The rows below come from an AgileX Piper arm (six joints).
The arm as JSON. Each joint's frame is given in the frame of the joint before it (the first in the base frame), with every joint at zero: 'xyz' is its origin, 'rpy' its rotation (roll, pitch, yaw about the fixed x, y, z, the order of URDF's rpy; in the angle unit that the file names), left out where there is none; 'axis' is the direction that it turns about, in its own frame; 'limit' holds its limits. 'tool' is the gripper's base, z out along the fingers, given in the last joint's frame.
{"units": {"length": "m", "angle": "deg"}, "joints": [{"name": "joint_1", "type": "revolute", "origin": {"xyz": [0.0, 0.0, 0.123]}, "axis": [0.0, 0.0, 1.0], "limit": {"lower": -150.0, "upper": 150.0}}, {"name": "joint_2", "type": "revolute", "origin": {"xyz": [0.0, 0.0, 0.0]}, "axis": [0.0, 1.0, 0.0], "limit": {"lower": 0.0, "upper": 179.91}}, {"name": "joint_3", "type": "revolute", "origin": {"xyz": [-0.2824, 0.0, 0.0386]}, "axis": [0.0, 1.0, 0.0], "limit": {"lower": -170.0, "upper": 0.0}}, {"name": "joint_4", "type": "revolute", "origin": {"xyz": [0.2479, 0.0, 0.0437]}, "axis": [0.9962, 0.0, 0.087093], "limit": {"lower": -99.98, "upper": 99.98}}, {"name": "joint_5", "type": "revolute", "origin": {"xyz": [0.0, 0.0, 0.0]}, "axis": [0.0, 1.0, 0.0], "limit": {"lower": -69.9, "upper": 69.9}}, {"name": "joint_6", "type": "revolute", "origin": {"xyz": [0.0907, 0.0, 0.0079]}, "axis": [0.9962, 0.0, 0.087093], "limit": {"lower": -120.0, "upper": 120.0}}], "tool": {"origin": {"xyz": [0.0, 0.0, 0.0], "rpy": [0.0, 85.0, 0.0]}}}
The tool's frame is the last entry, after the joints.
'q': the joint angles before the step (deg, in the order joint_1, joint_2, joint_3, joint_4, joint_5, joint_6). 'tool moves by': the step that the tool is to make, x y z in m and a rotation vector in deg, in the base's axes. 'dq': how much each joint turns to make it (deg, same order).
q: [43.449 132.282 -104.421 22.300 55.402 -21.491]
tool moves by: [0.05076 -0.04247 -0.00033 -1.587 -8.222 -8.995]
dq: [-6.469 0.000 -0.001 -7.308 -6.530 3.716]
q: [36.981 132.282 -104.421 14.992 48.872 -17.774]
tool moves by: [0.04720 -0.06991 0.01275 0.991 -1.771 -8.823]
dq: [-9.976 -1.439 -0.052 0.471 -0.244 -1.509]
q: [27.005 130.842 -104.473 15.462 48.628 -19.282]
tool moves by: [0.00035 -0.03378 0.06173 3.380 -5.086 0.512]
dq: [-4.181 -8.190 1.386 3.093 2.118 -5.657]
